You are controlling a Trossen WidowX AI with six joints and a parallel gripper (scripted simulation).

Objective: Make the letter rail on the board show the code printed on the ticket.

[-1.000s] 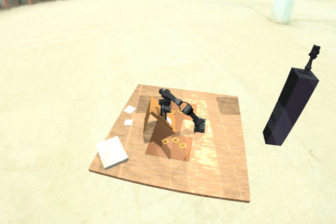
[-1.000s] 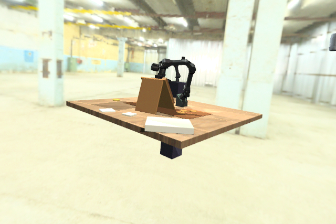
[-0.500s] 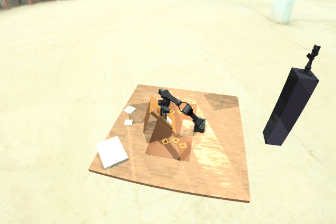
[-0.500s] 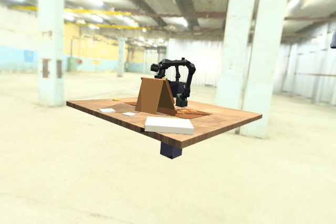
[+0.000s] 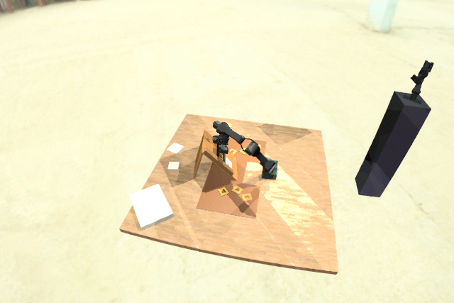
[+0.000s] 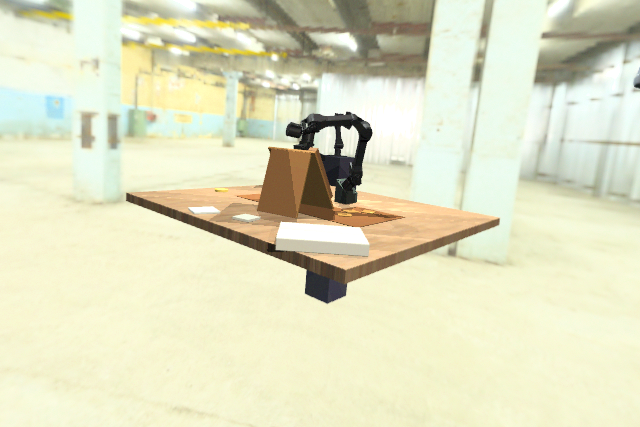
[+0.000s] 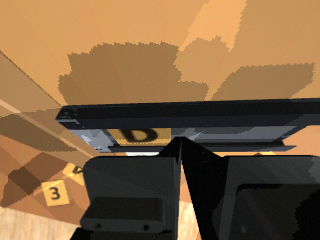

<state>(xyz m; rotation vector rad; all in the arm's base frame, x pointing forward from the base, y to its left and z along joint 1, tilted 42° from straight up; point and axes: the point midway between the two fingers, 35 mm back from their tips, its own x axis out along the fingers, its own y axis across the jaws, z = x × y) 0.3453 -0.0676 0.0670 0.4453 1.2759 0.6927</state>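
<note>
My gripper tip is now 4 cm to the right of the yellow letter tile and 1 cm above it. From my gripper tip the other things lie so: yellow disc 6 cm ahead, 53 cm to the right, 15 cm below; then white ticket 5 cm behind, 2 cm to the left, 8 cm below; then brown mat 14 cm behind, 16 cm below.
</note>
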